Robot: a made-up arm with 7 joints.
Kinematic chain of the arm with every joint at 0, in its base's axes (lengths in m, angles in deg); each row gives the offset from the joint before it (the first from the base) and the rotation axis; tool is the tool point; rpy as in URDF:
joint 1: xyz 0 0 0.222 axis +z
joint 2: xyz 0 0 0 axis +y
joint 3: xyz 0 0 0.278 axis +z
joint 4: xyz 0.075 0 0 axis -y
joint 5: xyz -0.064 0 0.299 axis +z
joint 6: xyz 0 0 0 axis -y
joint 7: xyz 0.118 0 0 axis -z
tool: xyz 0 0 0 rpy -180 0 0
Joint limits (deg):
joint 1: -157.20..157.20
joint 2: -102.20..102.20
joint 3: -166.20..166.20
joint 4: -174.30..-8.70
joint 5: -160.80..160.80
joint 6: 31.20..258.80
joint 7: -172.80..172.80
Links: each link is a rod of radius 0.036 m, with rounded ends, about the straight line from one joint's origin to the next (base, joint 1, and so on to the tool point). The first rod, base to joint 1, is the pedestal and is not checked.
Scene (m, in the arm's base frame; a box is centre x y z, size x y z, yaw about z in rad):
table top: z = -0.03
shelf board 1: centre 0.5 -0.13 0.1 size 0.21 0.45 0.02 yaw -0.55
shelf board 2: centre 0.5 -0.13 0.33 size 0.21 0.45 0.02 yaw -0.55
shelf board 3: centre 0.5 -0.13 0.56 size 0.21 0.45 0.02 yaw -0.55
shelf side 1: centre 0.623 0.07 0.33 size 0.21 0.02 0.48 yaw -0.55
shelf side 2: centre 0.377 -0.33 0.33 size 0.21 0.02 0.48 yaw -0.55
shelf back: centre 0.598 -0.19 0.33 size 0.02 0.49 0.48 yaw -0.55
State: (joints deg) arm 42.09 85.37 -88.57 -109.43 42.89 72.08 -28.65
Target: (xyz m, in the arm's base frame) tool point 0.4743 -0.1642 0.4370
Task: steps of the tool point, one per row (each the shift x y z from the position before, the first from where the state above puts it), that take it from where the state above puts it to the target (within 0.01 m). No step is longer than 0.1 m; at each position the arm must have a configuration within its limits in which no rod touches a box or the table.
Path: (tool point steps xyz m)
1: -0.0601 0.0475 0.0033
2: -0.0707 0.0434 0.0006
3: -0.0787 0.0375 -0.0039
4: 0.0344 -0.0021 0.0712
5: 0.0189 0.0153 0.0818
6: 0.0010 0.0360 0.0842
7: 0.0681 -0.0320 0.0038
8: 0.0606 -0.0382 -0.0024
9: 0.0500 -0.0393 -0.0014

